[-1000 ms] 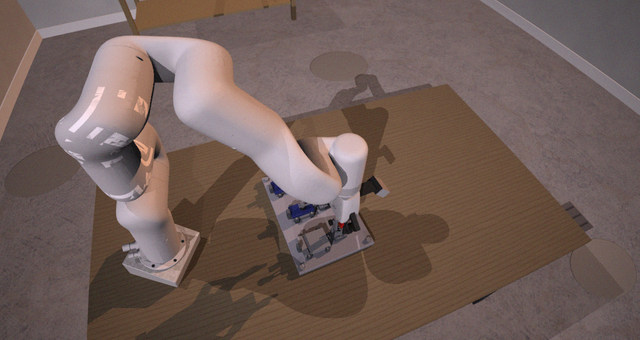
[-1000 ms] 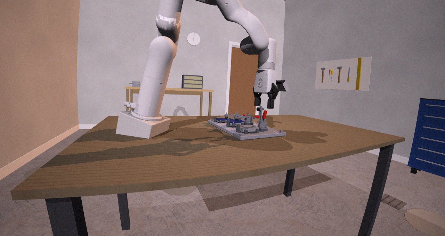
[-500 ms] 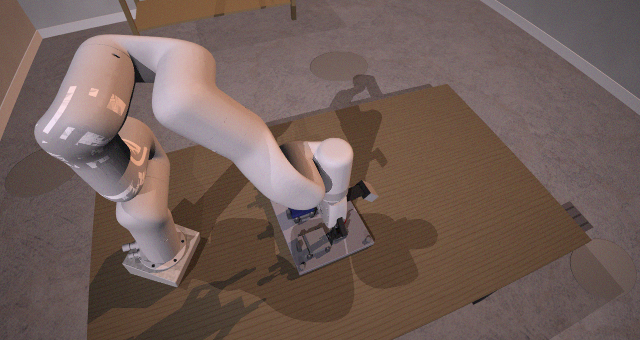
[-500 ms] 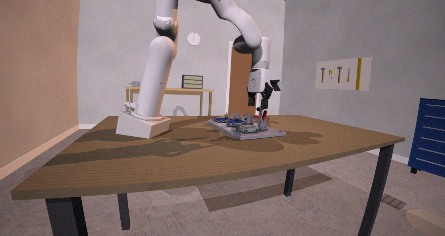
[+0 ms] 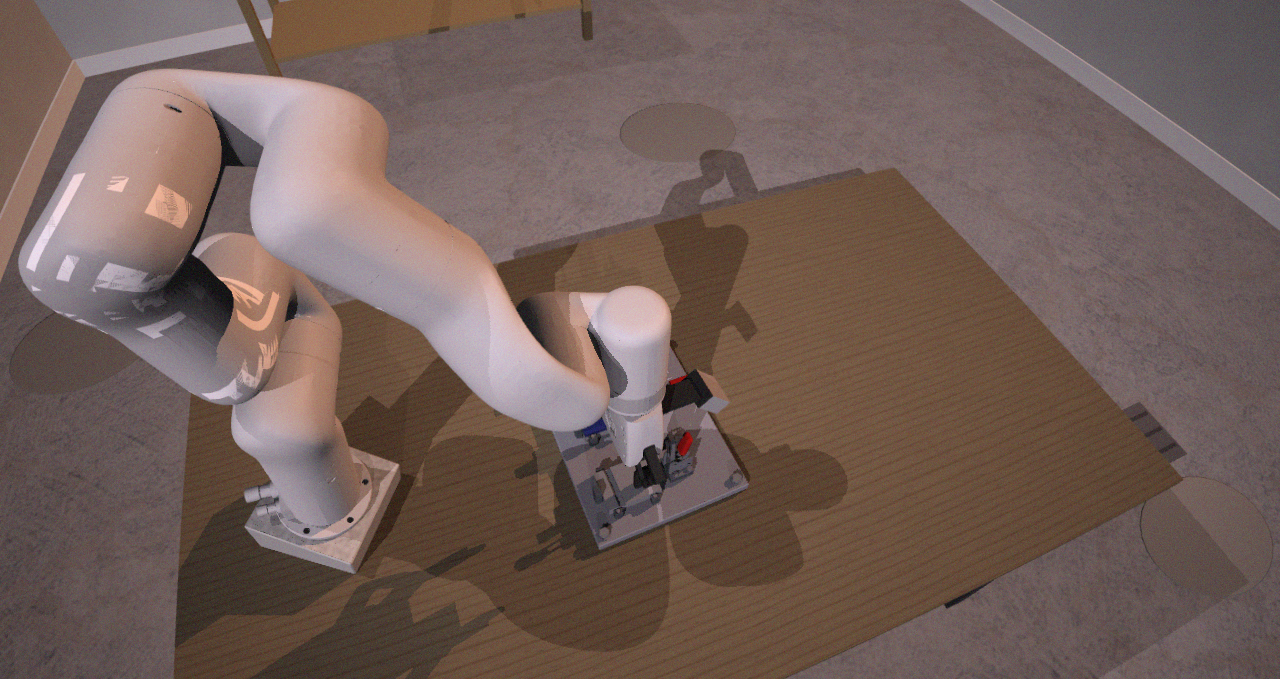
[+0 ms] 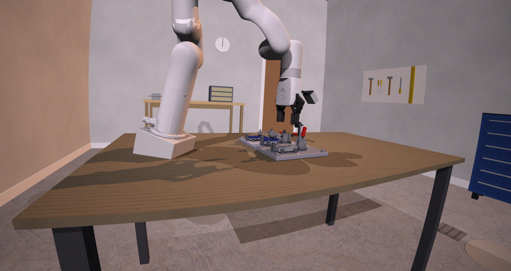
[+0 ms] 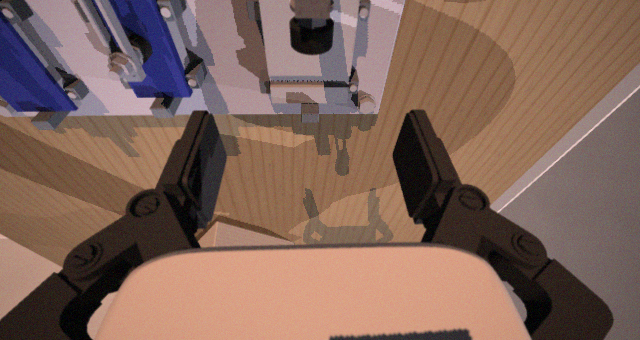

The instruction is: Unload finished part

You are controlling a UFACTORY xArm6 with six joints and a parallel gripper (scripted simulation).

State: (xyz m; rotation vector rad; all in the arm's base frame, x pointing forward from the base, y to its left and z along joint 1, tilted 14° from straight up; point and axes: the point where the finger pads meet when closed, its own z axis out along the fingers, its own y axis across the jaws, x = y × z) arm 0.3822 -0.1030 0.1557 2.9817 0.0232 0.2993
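Right now the grey finished part is 100 mm below my hand and 20 mm behind it. The rest, counted from my hand: blue blank: 220 mm to the left, 100 mm below, 10 mm behind; grey fixture plate: 120 mm below, 110 mm to the left, 40 mm ahead.
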